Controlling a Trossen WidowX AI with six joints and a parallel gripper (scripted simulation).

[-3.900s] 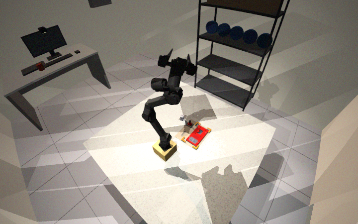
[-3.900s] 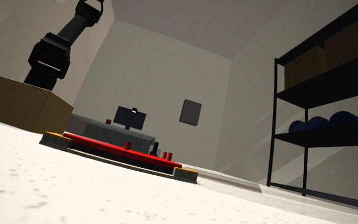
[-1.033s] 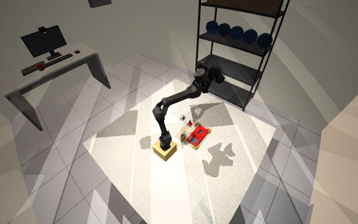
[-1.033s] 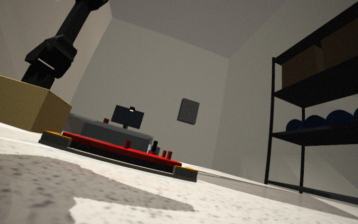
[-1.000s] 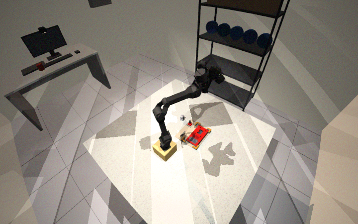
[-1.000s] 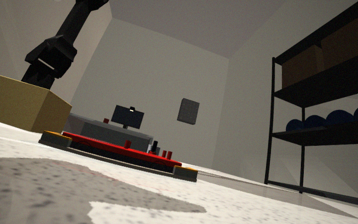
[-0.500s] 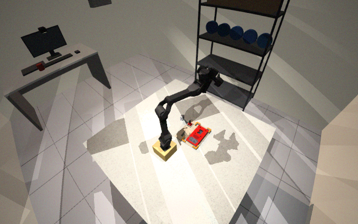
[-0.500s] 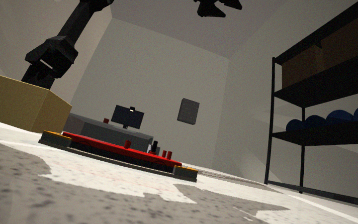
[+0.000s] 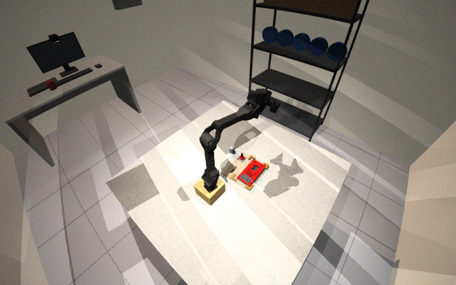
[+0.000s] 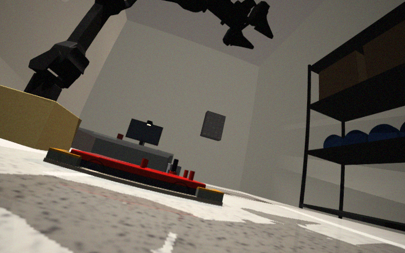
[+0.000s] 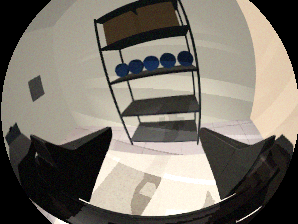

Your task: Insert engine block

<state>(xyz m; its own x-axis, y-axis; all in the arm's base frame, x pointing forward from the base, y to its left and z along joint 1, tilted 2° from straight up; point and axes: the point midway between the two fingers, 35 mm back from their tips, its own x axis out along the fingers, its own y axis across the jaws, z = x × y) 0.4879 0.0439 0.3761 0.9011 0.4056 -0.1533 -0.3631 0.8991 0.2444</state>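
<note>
The engine block is 45 cm below my gripper tip, 18 cm behind it and 12 cm to the left of it.
</note>
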